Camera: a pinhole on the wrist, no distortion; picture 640 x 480 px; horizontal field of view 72.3 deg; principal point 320.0 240.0 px. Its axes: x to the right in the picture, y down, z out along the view. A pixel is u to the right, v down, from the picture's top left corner.
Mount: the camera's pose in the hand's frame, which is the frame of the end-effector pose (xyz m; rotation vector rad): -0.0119 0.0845 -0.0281 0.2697 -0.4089 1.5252
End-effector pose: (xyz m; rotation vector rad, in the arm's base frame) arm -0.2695 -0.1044 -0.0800 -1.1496 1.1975 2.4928
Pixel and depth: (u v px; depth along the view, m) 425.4 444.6 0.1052
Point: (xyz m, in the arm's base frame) -0.2908 -0.0824 0.0369
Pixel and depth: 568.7 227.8 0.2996
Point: -0.4780 0.0515 0.1323
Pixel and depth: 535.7 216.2 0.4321
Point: -0.5529 0.1623 0.1737
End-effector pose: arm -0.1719 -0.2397 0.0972 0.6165 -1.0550 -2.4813
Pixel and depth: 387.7 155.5 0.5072
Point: -0.4629 0.0525 0.3363
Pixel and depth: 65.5 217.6 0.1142
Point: -0.1874 -0.1887 0.1133
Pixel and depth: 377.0 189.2 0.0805
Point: -0.1800 -0.2449 0.1752
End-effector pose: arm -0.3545 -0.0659 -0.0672 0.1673 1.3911 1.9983
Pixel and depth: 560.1 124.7 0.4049
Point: -0.2443 0.2896 0.1990
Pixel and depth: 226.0 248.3 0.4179
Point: -0.0873 0.1752 -0.0705
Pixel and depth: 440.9 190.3 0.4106
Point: -0.1748 0.2372 0.1104
